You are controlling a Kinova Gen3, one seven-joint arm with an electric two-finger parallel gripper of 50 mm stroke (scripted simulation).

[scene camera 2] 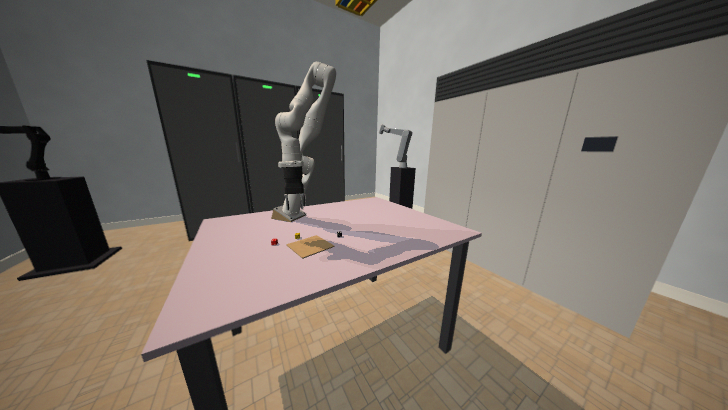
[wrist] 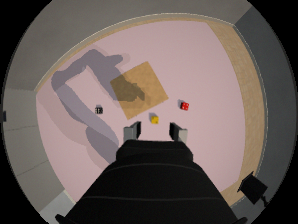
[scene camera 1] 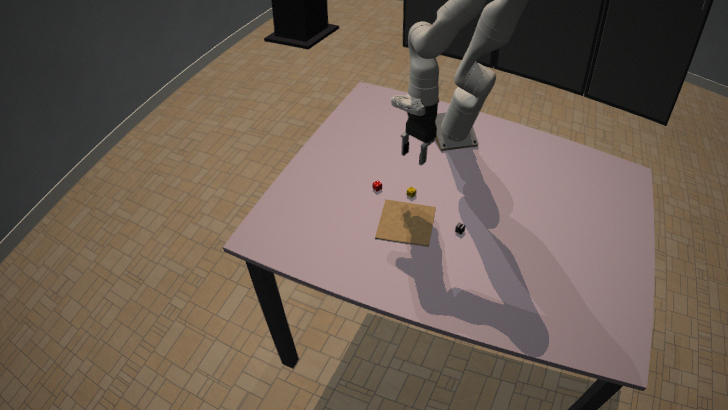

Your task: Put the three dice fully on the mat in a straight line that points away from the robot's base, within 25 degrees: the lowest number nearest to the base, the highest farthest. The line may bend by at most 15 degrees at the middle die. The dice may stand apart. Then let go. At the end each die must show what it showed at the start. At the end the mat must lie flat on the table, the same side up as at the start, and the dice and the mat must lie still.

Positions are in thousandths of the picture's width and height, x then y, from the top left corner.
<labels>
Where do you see a square mat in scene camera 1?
553,543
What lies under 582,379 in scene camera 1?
My gripper.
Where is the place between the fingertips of my gripper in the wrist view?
522,574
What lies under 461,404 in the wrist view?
A square mat.
</labels>
